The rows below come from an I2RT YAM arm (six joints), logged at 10 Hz.
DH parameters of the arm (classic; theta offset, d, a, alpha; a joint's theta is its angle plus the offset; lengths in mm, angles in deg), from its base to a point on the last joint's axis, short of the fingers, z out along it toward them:
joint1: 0 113.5 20 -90
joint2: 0 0 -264 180
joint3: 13.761 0 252.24 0
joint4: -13.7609 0 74 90
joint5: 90 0 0 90
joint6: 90 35.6 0 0
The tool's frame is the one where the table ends.
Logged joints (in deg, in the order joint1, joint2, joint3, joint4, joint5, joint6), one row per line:
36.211, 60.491, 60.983, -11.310, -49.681, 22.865
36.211, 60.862, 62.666, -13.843, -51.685, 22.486
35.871, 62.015, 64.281, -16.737, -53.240, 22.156
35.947, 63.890, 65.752, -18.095, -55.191, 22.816
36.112, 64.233, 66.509, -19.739, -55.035, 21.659
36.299, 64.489, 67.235, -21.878, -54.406, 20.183
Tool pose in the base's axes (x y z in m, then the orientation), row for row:
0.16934, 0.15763, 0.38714, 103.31, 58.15, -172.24
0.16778, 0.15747, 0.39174, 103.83, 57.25, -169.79
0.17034, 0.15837, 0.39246, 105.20, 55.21, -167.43
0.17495, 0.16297, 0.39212, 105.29, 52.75, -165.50
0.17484, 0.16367, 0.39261, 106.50, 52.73, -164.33
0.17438, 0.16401, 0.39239, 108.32, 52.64, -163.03
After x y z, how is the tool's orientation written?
As angles about the fixed x, y, z axes (roll, pitch, yaw), in degrees.
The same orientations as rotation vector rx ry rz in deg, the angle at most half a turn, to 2 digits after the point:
-51.69, 98.78, 84.38
-53.39, 99.31, 85.95
-54.08, 101.39, 87.19
-54.84, 103.21, 89.61
-55.49, 103.72, 89.07
-55.97, 104.62, 87.98

